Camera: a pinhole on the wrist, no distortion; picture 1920 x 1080 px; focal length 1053.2 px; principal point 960.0 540.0 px. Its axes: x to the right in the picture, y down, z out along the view. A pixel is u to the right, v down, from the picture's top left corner.
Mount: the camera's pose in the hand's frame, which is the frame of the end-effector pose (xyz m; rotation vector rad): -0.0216 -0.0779 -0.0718 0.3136 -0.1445 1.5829
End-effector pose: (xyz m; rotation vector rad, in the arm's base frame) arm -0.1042 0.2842 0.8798 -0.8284 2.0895 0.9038
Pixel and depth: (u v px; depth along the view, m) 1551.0 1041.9 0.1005
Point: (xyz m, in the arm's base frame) -0.0150 0.3056 0.8850
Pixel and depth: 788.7 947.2 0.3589
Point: 0.2377 0.3944 0.7567
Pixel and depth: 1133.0 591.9 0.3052
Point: 0.0682 0.4058 0.7235
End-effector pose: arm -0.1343 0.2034 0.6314 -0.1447 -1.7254 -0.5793
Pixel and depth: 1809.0 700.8 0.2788
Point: -0.3350 0.3785 0.5813
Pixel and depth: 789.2 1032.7 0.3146
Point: -0.3924 0.1423 0.4104
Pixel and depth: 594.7 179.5 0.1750
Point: -0.2849 0.0645 0.6222
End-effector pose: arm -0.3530 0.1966 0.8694 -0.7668 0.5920 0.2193
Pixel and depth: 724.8 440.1 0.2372
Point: -0.1962 0.1543 1.0459
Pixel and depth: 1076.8 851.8 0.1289
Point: -0.3250 0.1669 0.9893
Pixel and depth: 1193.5 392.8 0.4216
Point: -0.0962 0.3673 1.0834
